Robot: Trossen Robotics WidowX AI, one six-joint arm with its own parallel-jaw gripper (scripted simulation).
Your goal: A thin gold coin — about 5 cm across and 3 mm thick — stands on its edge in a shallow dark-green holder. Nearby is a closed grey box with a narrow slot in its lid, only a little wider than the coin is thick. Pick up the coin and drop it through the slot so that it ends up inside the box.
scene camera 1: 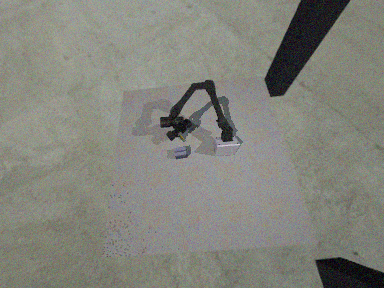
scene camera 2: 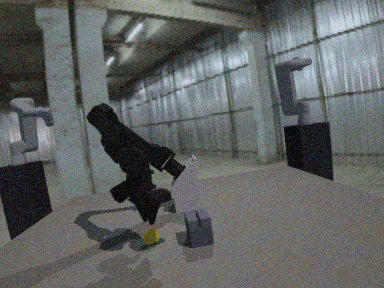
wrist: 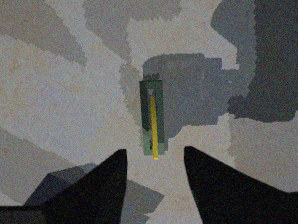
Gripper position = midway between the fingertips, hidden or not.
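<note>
Scene camera 2 shows my gripper (scene camera 2: 148, 222). The wrist view likewise shows my gripper (wrist: 155, 155).
</note>
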